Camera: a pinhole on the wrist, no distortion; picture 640 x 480 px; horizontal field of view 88.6 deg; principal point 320.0 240.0 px. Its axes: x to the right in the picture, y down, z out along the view. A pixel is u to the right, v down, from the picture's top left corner.
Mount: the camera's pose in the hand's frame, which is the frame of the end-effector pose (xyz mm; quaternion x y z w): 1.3 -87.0 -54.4 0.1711 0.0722 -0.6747 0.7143
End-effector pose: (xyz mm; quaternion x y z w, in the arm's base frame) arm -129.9 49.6 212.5 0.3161 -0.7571 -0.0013 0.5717
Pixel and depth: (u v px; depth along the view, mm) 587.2 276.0 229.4
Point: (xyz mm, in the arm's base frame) -56.3 -264.3 64.2
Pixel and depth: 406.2 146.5 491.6
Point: -214.6 -286.0 -207.7
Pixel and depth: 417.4 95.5 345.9
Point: -139.3 -182.4 -132.3
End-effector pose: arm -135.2 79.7 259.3 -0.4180 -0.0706 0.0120 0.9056
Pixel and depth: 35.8 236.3 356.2
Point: -256.4 413.4 432.5
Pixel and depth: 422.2 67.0 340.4
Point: -383.6 13.6 597.1
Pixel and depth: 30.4 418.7 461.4
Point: -48.3 601.5 518.6
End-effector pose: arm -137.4 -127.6 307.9 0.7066 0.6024 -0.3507 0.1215
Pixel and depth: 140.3 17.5 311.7
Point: -273.3 -473.5 295.9
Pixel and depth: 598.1 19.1 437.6
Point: -767.8 -335.2 525.8
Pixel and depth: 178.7 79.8 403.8
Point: -330.6 -517.9 237.2
